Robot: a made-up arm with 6 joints.
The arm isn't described. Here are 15 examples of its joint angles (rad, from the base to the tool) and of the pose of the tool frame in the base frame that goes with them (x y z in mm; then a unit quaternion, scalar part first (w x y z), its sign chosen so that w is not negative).
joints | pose
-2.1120 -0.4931 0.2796 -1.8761 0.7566 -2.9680 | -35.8 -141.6 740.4 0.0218 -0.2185 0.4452 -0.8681
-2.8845 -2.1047 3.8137 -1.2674 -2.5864 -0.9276 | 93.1 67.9 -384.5 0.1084 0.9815 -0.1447 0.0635
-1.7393 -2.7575 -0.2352 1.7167 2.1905 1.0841 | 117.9 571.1 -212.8 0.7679 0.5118 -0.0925 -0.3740
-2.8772 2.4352 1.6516 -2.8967 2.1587 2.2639 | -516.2 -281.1 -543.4 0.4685 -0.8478 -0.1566 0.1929
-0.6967 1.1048 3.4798 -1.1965 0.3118 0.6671 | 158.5 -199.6 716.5 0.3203 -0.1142 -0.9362 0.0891
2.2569 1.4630 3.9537 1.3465 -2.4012 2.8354 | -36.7 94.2 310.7 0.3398 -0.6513 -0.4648 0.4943
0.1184 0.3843 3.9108 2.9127 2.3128 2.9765 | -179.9 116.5 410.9 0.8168 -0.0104 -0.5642 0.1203
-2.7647 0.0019 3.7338 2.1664 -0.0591 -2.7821 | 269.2 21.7 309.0 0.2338 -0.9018 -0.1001 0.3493
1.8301 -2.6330 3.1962 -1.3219 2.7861 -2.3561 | 20.4 58.2 -593.0 0.2558 -0.8371 0.2963 -0.3821
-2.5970 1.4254 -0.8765 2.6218 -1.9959 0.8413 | -175.2 -248.8 -135.1 0.0748 -0.0878 0.8212 0.5589
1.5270 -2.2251 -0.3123 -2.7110 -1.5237 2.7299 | -148.1 -460.1 218.0 0.1792 -0.4905 0.8516 -0.0460
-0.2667 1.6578 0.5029 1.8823 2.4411 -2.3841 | 754.5 -161.5 -215.0 0.0874 0.5806 0.5286 0.6131
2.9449 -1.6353 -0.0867 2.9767 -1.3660 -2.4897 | 468.8 -234.8 489.2 0.3215 0.9400 -0.0510 0.1021
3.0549 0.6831 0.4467 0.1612 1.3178 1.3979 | -680.6 198.4 442.9 0.3134 0.4030 -0.6118 0.6042
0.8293 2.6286 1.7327 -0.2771 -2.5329 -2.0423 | 407.2 244.4 -627.0 0.1741 -0.3064 0.5185 -0.7791
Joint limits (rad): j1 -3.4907..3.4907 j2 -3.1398..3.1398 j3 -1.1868..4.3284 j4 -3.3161..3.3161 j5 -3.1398..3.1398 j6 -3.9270..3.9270
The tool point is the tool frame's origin. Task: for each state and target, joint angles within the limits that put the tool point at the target. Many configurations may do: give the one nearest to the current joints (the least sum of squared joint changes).
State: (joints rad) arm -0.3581 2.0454 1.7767 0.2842 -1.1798 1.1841
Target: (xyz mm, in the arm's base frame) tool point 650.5 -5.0 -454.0
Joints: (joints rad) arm 0.1978 2.5063 1.8879 0.3365 -1.1798 1.1841
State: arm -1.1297 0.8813 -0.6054 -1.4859 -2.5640 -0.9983
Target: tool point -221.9 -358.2 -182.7
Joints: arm -1.9913 1.3824 -0.0308 -1.1584 -2.5640 -0.9983
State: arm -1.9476 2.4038 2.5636 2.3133 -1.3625 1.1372
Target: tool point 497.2 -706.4 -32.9
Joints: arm -1.0862 1.9483 1.7755 2.4797 -1.3625 1.1372
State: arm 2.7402 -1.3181 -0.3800 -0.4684 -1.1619 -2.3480
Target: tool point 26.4 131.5 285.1
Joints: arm 3.2733 -1.0541 -1.1265 -0.4452 -1.1619 -2.3480
